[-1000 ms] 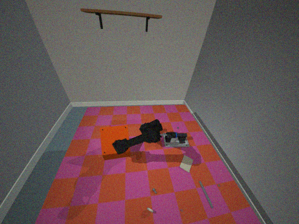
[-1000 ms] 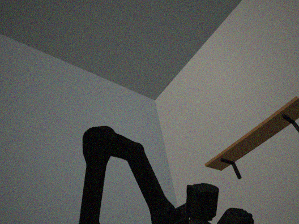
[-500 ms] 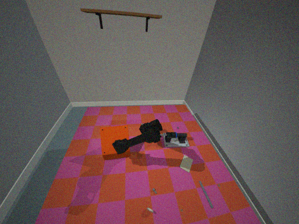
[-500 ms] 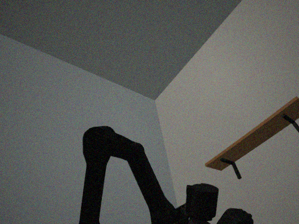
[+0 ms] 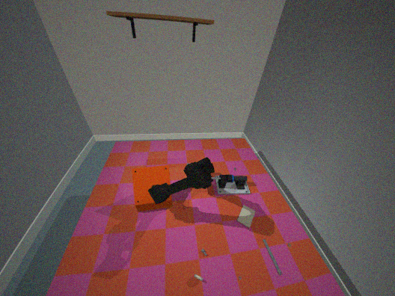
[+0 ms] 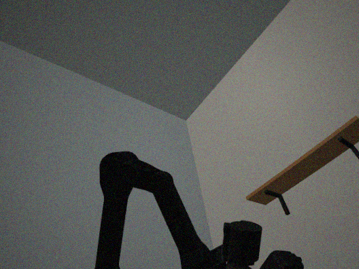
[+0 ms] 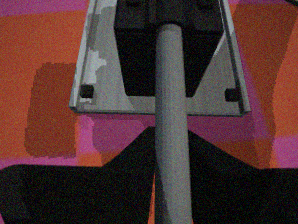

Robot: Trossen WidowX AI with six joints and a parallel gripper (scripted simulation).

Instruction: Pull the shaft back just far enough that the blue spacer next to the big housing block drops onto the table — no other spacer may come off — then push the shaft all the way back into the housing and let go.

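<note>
My gripper tip is 60 mm short of the grey shaft, 20 mm below it and 10 mm to the left of it. The rest, counted from my gripper tip: blue spacer 130 mm ahead, 20 mm above, 10 mm to the right; fixture 150 mm ahead, 20 mm to the right, 10 mm below; cream card 240 mm to the right, 170 mm ahead, 50 mm below.
</note>
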